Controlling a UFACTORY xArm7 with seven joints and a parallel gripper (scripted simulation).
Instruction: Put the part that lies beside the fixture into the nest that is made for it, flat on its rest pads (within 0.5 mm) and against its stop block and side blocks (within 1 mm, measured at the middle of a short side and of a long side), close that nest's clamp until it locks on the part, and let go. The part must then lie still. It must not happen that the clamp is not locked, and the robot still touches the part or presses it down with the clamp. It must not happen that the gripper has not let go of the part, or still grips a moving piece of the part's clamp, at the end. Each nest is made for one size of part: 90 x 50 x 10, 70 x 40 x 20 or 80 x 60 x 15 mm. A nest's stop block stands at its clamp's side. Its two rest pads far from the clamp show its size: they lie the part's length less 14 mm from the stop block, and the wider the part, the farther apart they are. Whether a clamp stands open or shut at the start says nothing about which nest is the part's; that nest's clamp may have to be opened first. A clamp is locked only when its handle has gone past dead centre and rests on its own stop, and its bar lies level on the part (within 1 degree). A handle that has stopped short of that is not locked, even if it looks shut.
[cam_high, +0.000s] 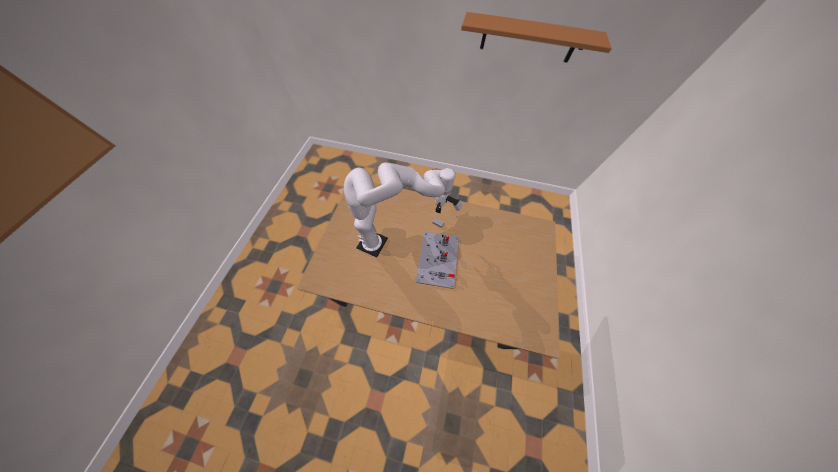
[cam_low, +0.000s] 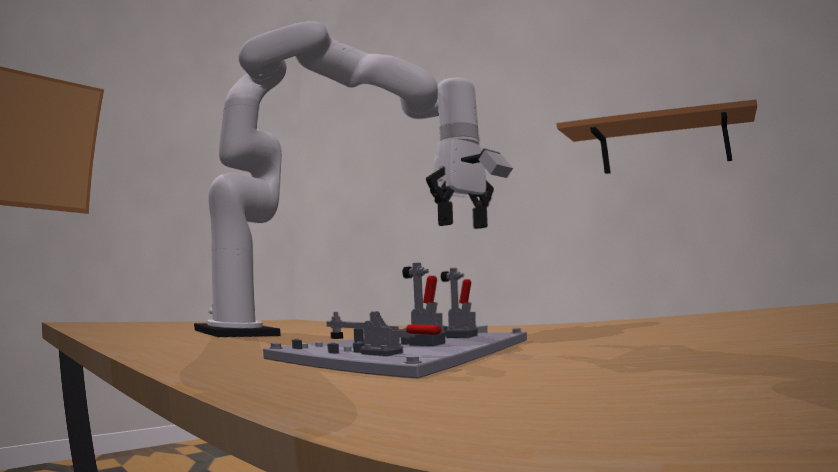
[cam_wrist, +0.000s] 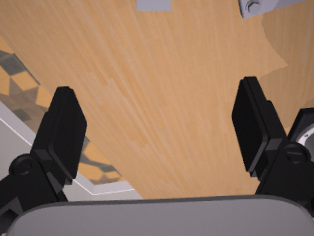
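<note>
Right now my hand is 200 mm above the part. Round my hand: grey fixture plate: 50 mm ahead, 260 mm to the right, 210 mm below; toggle clamp: 80 mm ahead, 370 mm to the right, 170 mm below.
</note>
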